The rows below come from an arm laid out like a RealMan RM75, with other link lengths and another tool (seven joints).
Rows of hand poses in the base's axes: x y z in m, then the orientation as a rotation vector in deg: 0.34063 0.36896 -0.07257 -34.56 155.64 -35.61; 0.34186 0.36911 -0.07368 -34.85 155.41 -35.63; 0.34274 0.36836 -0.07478 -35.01 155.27 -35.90; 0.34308 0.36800 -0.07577 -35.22 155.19 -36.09; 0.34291 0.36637 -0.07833 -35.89 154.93 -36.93; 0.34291 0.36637 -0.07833 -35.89 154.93 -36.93; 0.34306 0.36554 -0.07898 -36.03 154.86 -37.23; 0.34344 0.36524 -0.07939 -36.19 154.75 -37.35; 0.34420 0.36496 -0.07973 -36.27 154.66 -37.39; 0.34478 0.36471 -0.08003 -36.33 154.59 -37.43
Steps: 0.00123 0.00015 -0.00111 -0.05 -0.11 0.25; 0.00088 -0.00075 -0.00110 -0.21 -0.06 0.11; 0.00034 -0.00036 -0.00099 -0.16 0.01 0.13; -0.00017 -0.00163 -0.00256 -0.67 0.03 0.37; 0.00000 0.00000 0.00000 0.00 0.00 0.00; 0.00015 -0.00083 -0.00065 -0.23 0.00 0.06; 0.00038 -0.00030 -0.00041 -0.10 -0.04 0.12; 0.00076 -0.00028 -0.00034 -0.04 -0.05 0.07; 0.00058 -0.00025 -0.00030 -0.03 -0.04 0.05
